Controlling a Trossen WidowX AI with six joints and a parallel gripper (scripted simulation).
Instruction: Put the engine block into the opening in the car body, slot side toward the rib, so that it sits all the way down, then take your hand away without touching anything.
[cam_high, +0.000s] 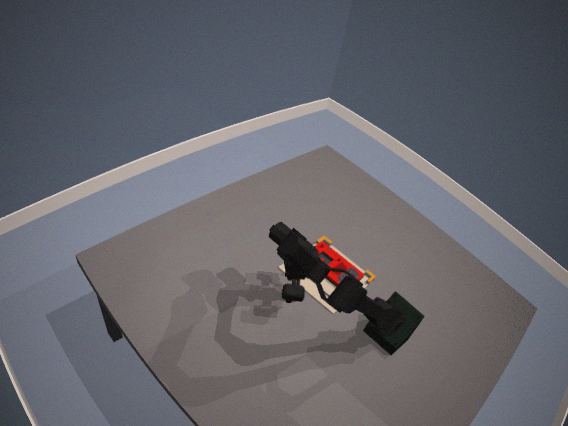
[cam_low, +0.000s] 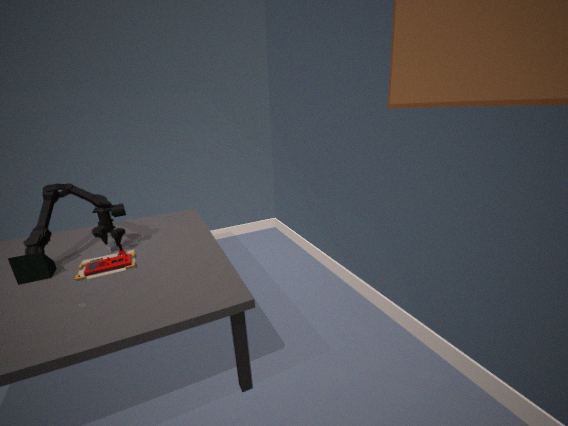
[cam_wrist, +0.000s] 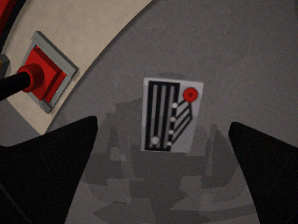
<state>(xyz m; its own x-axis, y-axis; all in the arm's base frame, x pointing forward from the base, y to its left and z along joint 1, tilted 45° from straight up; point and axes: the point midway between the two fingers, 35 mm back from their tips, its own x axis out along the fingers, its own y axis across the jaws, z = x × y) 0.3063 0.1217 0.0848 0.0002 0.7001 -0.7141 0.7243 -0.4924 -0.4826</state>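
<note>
Right now the beige base plate is 19 cm to the right of my gripper tip and 2 cm below it. Also, from my gripper tip: grey engine block 2 cm below, 1 cm to the right.
</note>
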